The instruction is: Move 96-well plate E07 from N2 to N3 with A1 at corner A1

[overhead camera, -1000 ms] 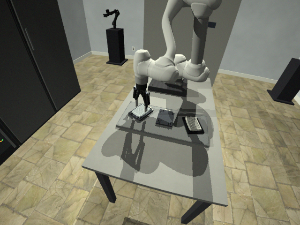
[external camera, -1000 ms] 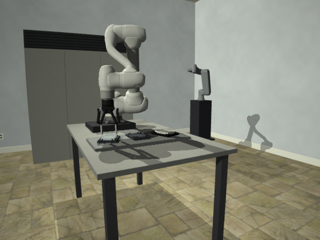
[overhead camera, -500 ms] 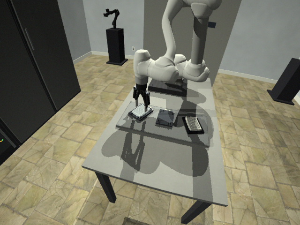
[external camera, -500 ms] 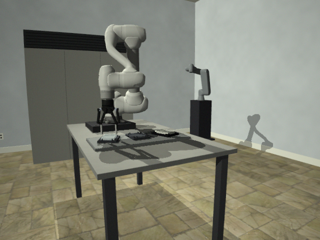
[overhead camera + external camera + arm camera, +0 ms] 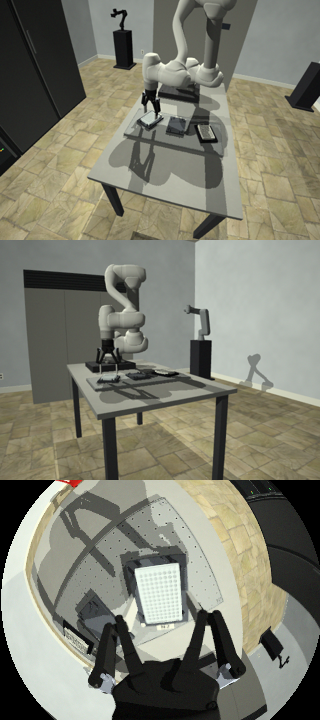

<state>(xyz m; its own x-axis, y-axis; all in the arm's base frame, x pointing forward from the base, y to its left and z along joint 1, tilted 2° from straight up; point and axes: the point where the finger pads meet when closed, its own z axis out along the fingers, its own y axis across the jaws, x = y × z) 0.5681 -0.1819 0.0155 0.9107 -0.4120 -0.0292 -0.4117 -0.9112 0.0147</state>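
Right now the plate nest N2 is 60 mm below my hand. The rest, counted from my hand: landing nest N3 (200 mm to the left, 60 mm below).
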